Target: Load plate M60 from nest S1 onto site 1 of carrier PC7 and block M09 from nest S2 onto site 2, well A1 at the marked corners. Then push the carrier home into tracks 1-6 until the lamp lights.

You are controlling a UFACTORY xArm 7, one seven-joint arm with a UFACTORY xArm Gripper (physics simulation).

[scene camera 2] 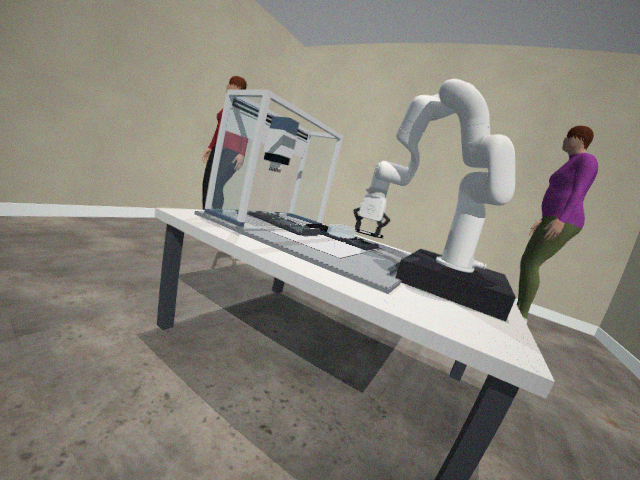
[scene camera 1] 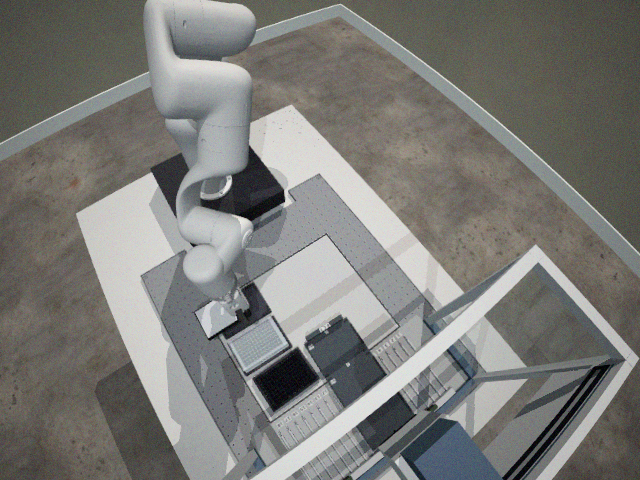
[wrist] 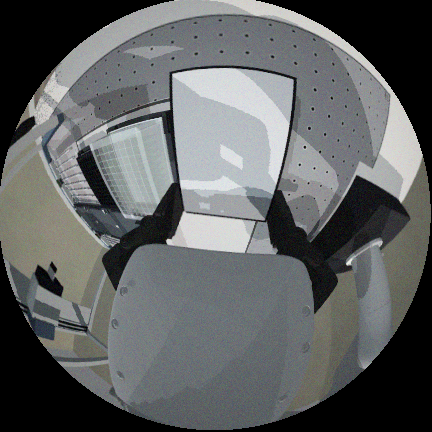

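Where they show: gripper, fingertip midpoint: [scene camera 2: 366, 233] [wrist: 225, 197]; arm's base, link origin: [scene camera 2: 454, 265] [scene camera 1: 212, 183] [wrist: 363, 250].
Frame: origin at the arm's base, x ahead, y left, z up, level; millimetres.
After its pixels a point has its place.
Observation:
My gripper [scene camera 1: 227, 310] {x 358, y -162, z -3 mm} [scene camera 2: 369, 234] {x 358, y -162, z -3 mm} [wrist: 225, 197] {x 358, y -162, z -3 mm} is shut on a flat, pale-topped plate with a dark rim [scene camera 1: 214, 320] {x 357, y -232, z 0 mm} [wrist: 230, 150] {x 350, y -208, z 2 mm}, held level above the deck. I take it for plate M60; no label is readable. In scene camera 1 it overlaps the left part of a dark nest [scene camera 1: 256, 299] {x 368, y -114, z -48 mm}. A pale, gridded block [scene camera 1: 258, 343] {x 471, y -183, z -20 mm} [scene camera 2: 342, 230] {x 451, y -118, z -15 mm} [wrist: 132, 172] {x 459, y -195, z -15 mm}, probably M09, sits in the nest beside it. The dark grey carrier [scene camera 1: 338, 348] {x 613, y -36, z -48 mm} [scene camera 2: 305, 227] {x 615, y -104, z -48 mm} lies beyond, with no labware on its visible part. The lamp is not discernible.
A black gridded plate [scene camera 1: 285, 379] {x 581, y -188, z -35 mm} [wrist: 95, 172] {x 569, y -207, z -35 mm} sits beyond the pale block. White track strips [scene camera 1: 305, 415] {x 679, y -209, z -60 mm} flank the carrier. A white-framed enclosure [scene camera 1: 535, 254] {x 729, y 194, z 419 mm} [scene camera 2: 250, 165] {x 727, y 209, z 157 mm} stands over the far deck, with a blue head [scene camera 1: 449, 454] {x 803, y -92, z 399 mm} [scene camera 2: 284, 124] {x 807, y -59, z 368 mm} inside. Two people stand behind the table.

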